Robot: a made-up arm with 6 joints.
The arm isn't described. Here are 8 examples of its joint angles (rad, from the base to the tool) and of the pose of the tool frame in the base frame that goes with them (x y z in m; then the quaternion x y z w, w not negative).
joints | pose
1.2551 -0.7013 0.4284 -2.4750 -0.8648 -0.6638 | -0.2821 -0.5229 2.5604 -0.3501 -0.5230 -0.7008 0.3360
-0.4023 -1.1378 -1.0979 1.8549 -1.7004 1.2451 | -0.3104 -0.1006 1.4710 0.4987 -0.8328 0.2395 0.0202
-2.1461 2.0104 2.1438 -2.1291 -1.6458 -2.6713 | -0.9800 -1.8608 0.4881 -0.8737 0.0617 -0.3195 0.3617
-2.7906 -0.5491 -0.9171 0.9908 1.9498 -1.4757 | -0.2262 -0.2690 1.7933 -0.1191 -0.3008 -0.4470 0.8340
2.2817 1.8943 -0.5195 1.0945 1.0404 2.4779 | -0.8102 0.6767 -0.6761 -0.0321 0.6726 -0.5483 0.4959
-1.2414 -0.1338 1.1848 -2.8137 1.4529 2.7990 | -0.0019 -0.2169 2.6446 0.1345 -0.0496 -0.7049 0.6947
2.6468 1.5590 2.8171 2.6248 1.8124 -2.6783 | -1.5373 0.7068 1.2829 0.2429 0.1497 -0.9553 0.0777
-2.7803 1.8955 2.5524 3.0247 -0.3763 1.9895 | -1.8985 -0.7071 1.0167 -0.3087 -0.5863 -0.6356 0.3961
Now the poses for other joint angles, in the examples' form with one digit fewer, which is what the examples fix.
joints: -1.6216 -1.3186 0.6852 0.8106 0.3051 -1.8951
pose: 0.136 1.719 1.661 -0.427 -0.612 0.041 0.665
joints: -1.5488 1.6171 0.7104 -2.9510 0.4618 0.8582
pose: 0.030 -2.246 -0.144 -0.670 0.263 0.686 0.104
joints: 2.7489 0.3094 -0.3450 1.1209 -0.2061 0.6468
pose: -1.409 0.628 1.412 0.435 0.664 -0.598 0.110
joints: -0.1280 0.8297 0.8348 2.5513 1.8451 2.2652
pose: 1.887 -0.121 1.538 0.454 0.760 -0.141 0.442
